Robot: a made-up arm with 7 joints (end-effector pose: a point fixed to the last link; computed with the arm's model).
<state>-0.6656 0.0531 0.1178 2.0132 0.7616 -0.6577 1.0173</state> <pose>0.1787 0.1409 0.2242 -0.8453 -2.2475 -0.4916</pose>
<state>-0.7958 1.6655 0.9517 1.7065 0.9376 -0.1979 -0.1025</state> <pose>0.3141 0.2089 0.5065 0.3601 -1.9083 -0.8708</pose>
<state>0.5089 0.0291 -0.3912 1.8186 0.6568 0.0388 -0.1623</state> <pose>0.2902 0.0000 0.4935 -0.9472 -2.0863 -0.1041</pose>
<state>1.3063 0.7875 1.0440 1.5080 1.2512 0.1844 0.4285</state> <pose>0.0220 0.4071 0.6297 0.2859 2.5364 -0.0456</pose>
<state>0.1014 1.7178 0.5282 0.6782 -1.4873 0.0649 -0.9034</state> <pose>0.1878 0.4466 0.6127 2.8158 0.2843 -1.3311</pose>
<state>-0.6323 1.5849 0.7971 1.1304 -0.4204 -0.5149 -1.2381</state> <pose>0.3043 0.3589 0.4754 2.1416 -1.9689 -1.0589</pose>
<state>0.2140 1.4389 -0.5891 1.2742 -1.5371 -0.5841 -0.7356</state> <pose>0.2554 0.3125 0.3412 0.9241 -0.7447 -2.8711</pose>
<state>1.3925 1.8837 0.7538 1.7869 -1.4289 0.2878 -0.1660</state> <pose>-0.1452 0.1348 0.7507 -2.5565 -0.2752 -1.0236</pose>
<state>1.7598 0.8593 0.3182 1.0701 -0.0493 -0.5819 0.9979</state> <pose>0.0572 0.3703 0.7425 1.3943 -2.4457 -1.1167</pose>
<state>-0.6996 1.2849 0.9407 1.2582 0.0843 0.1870 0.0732</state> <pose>0.2412 0.3710 0.4602 1.1333 -0.9017 -0.5372</pose>
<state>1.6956 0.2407 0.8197 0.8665 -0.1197 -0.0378 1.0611</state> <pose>0.2562 0.3347 0.6761 -0.3163 -2.7640 -0.5723</pose>
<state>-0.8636 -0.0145 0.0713 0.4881 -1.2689 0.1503 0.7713</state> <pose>-0.1697 0.0620 0.0689 -0.9732 0.9503 -0.9024</pose>
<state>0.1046 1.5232 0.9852 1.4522 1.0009 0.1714 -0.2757</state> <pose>0.1552 0.3009 0.7160 0.8386 -2.4008 0.1645</pose>
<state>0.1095 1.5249 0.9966 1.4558 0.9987 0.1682 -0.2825</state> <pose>0.1516 0.2996 0.7186 0.8482 -2.4203 0.1726</pose>
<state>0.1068 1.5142 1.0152 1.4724 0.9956 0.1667 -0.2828</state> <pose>0.1486 0.2979 0.7187 0.8469 -2.4399 0.1715</pose>
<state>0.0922 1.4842 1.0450 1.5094 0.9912 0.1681 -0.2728</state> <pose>0.1462 0.2959 0.7148 0.8302 -2.4592 0.1558</pose>
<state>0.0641 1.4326 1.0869 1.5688 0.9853 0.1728 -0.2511</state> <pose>0.1442 0.2935 0.7064 0.7999 -2.4766 0.1248</pose>
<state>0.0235 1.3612 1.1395 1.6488 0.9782 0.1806 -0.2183</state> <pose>0.1412 0.2907 0.6938 0.7630 -2.4904 0.0808</pose>
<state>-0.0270 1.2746 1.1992 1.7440 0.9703 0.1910 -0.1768</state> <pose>0.1367 0.2875 0.6780 0.7281 -2.4977 0.0281</pose>
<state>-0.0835 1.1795 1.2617 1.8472 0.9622 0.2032 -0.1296</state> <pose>0.1304 0.2836 0.6606 0.7022 -2.4959 -0.0293</pose>
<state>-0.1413 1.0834 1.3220 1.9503 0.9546 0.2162 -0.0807</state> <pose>0.1227 0.2788 0.6432 0.6879 -2.4835 -0.0874</pose>
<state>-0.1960 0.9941 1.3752 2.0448 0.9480 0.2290 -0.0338</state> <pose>0.1149 0.2734 0.6274 0.6826 -2.4608 -0.1426</pose>
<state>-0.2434 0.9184 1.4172 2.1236 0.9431 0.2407 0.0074</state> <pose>0.1084 0.2680 0.6143 0.6805 -2.4317 -0.1908</pose>
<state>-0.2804 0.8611 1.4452 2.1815 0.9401 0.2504 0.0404</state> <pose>0.1041 0.2637 0.6044 0.6761 -2.4015 -0.2283</pose>
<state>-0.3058 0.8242 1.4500 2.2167 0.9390 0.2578 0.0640</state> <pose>0.1040 0.2609 0.5971 0.6573 -2.3713 -0.2555</pose>
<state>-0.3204 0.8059 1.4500 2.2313 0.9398 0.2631 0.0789</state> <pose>0.1045 0.2603 0.5930 0.6410 -2.3511 -0.2691</pose>
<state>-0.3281 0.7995 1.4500 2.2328 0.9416 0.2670 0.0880</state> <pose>0.1049 0.2610 0.5912 0.6299 -2.3388 -0.2734</pose>
